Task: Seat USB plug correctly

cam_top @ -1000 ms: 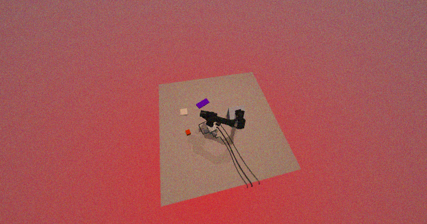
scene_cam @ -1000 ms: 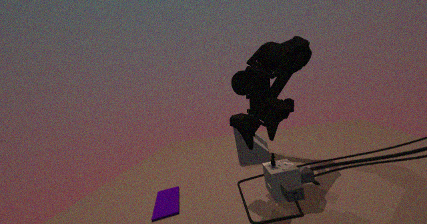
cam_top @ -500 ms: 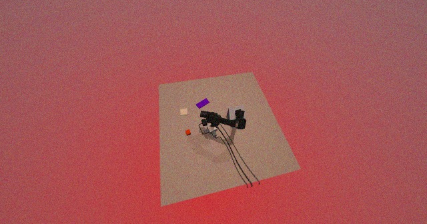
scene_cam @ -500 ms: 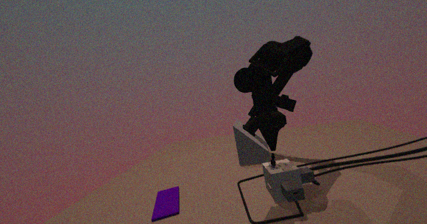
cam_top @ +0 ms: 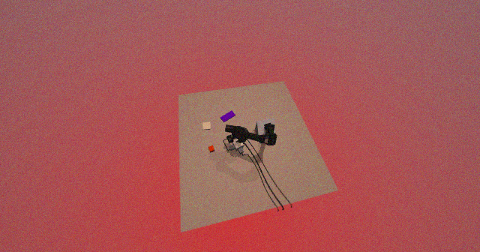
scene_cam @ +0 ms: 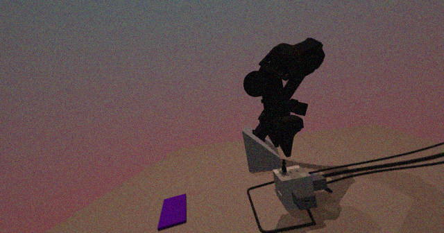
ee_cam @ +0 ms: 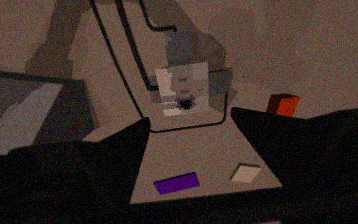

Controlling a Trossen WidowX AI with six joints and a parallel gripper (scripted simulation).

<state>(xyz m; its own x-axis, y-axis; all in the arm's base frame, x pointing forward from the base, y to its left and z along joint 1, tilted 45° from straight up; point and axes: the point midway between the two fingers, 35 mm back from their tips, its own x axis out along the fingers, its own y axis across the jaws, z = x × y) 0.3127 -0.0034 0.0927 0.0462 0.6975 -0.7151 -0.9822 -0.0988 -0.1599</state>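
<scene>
Right now my gripper tip is 4 cm above the dark USB plug. The rest, counted from my gripper tip: cream block (25 cm ahead, 28 cm to the right, 13 cm below); then purple flat tile (1 cm ahead, 34 cm to the right, 13 cm below).
</scene>
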